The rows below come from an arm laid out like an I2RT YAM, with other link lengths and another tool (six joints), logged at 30 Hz.
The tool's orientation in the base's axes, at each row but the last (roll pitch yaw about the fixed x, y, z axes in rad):
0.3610, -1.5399, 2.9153
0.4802, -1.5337, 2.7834
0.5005, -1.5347, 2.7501
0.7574, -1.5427, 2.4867
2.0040, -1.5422, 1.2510
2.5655, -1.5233, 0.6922
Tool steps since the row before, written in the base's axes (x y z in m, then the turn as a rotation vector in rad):
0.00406, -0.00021, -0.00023, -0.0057, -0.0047, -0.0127
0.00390, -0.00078, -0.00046, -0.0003, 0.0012, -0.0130
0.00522, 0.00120, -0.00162, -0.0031, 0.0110, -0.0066
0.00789, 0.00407, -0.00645, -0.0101, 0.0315, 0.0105
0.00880, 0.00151, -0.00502, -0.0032, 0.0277, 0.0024
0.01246, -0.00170, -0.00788, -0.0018, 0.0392, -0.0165
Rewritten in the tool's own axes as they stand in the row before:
-0.00035, 0.00075, 0.00399, -0.0126, 0.0038, -0.0066
-0.00061, 0.00124, 0.00376, -0.0130, -0.0015, -0.0006
-0.00178, -0.00065, 0.00527, -0.0063, -0.0114, -0.0021
-0.00655, -0.00337, 0.00813, 0.0113, -0.0322, -0.0066
-0.00490, -0.00063, 0.00897, 0.0031, -0.0278, -0.0001
-0.00747, 0.00293, 0.01248, -0.0154, -0.0396, 0.0034

